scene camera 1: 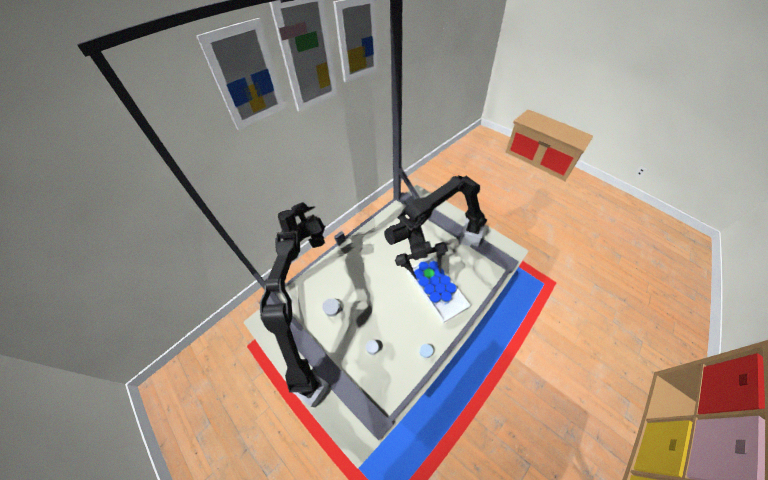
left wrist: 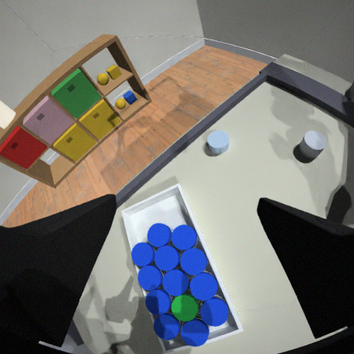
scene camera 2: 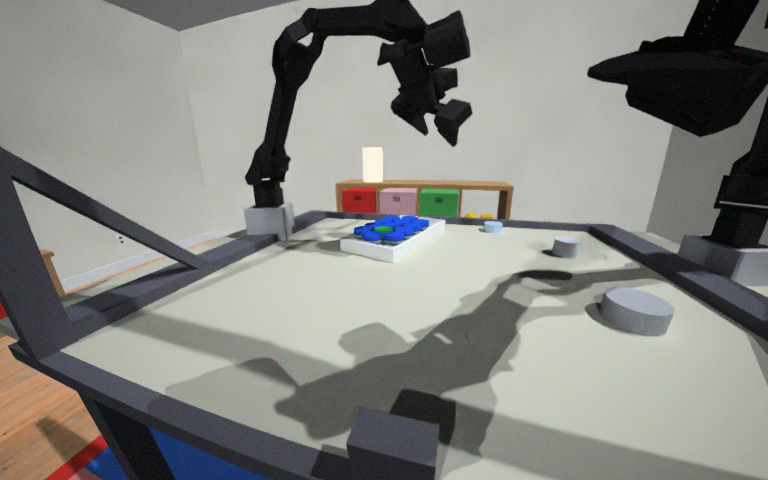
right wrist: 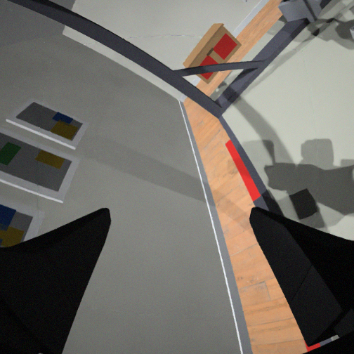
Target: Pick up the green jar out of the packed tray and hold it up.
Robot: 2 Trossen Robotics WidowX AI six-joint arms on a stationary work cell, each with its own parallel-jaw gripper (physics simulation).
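Frame: origin at the left arm's base, x back, y right, z up, level; metres.
Seen in the pictures: left gripper, fingertip midpoint: (scene camera 1: 428,275) (scene camera 2: 439,139); right gripper, fingertip midpoint: (scene camera 1: 319,216); left arm's base, origin of the base link: (scene camera 1: 473,228) (scene camera 2: 269,205); right arm's base, origin of the base link: (scene camera 1: 308,386) (scene camera 2: 733,242).
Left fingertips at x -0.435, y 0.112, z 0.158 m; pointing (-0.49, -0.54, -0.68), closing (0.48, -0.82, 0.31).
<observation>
Pixels of each thing's middle, then the offset from my left fingertips to it.
- green jar, body centre: (scene camera 2: 383,237) (scene camera 1: 428,275) dy +0.018, dx +0.132, dz -0.220 m
- light blue cylinder, body centre: (scene camera 2: 493,227) (scene camera 1: 426,351) dy -0.085, dx -0.194, dz -0.233 m
- small grey cylinder, body centre: (scene camera 2: 565,247) (scene camera 1: 372,347) dy +0.116, dx -0.266, dz -0.228 m
- wide grey cylinder, body centre: (scene camera 2: 634,309) (scene camera 1: 331,307) dy +0.354, dx -0.181, dz -0.230 m
The green jar (scene camera 1: 429,273) (scene camera 2: 383,229) (left wrist: 185,307) stands among several blue jars (scene camera 1: 434,296) (scene camera 2: 394,234) (left wrist: 167,258) in the white tray (scene camera 1: 453,309) (scene camera 2: 368,247) (left wrist: 157,212). In the left wrist view it is near the bottom end of the tray, with blue jars around it. My left gripper (scene camera 1: 427,268) (scene camera 2: 440,139) (left wrist: 188,203) is open and empty, high above the table and the tray, its fingers pointing down. My right gripper (right wrist: 181,215) is open and empty, raised away from the tray and facing the wall and the table's edge.
A light blue cylinder (scene camera 1: 426,350) (scene camera 2: 492,226) (left wrist: 218,142), a small grey cylinder (scene camera 1: 373,346) (scene camera 2: 565,247) (left wrist: 313,144) and a wide grey cylinder (scene camera 1: 331,306) (scene camera 2: 637,311) stand on the table apart from the tray. Dark rails edge the table, and a tall frame stands at its back in scene camera 1.
</observation>
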